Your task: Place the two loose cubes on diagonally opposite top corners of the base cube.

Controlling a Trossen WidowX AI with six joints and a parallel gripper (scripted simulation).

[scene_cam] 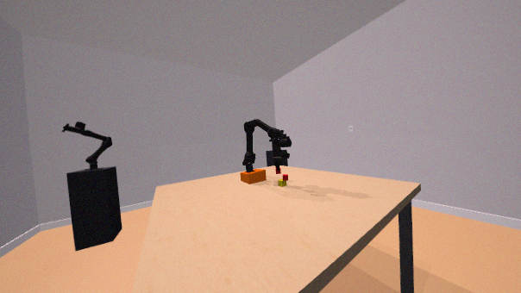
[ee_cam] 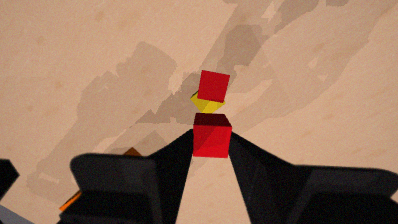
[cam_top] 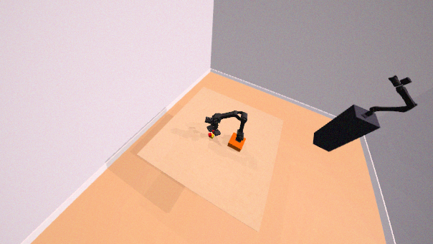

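The yellow base cube lies 10 mm ahead of my gripper tip, 20 mm to the left of it and 80 mm below it.
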